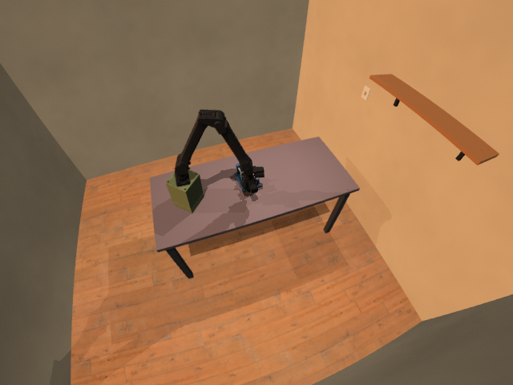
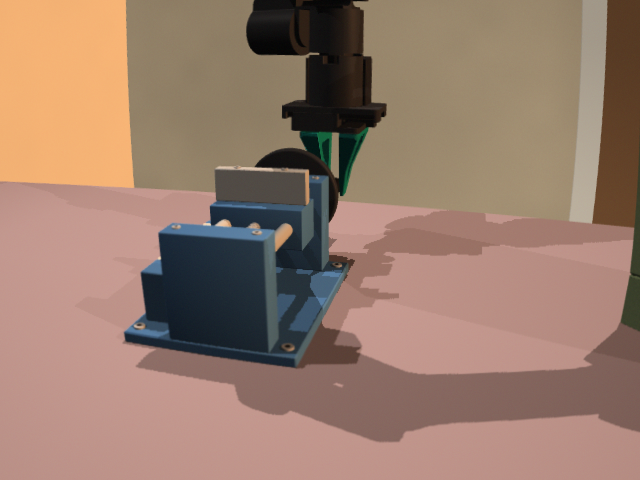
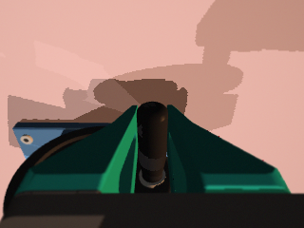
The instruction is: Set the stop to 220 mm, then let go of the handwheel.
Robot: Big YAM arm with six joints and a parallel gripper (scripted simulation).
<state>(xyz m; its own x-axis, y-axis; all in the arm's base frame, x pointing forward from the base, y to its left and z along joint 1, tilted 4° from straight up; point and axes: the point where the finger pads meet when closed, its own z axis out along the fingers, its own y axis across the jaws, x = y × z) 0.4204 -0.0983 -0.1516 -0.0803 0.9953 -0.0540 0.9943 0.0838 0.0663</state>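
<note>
Right now my hand is 14 cm to the right of the grey stop plate, 4 cm short of it and 2 cm below it. Round my hand: black crank handle (1 cm to the left).
</note>
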